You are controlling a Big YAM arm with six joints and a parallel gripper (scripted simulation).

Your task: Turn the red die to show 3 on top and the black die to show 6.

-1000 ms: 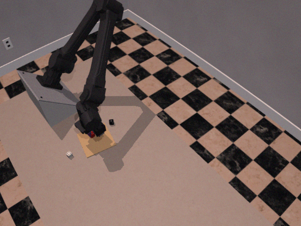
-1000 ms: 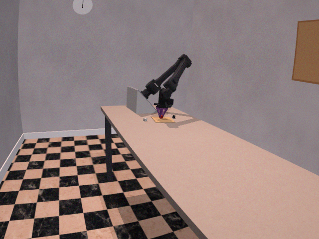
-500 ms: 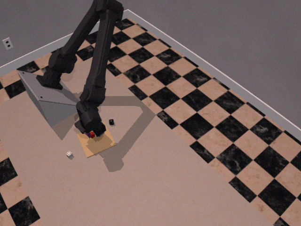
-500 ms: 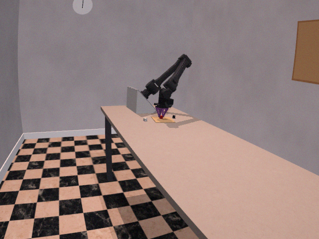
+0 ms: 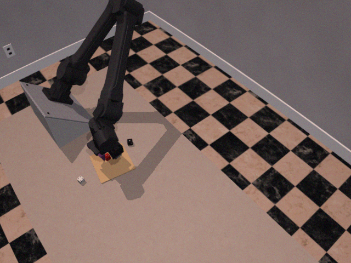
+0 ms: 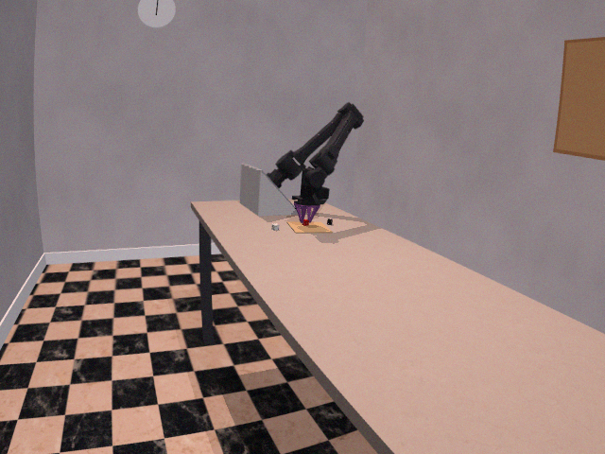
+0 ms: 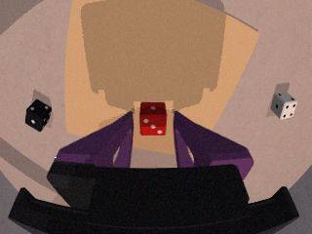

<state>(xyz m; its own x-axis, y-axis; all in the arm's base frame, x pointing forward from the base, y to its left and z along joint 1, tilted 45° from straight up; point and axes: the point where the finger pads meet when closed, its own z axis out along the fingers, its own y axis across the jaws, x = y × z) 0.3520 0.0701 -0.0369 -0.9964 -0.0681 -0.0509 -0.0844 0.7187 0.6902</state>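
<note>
The red die lies 10 mm below my hand. Also, from my hand: orange mat: 20 mm below, 20 mm ahead; white die: 130 mm to the right, 20 mm ahead, 10 mm below; black die: 110 mm to the left, 10 mm below, 10 mm behind.
</note>
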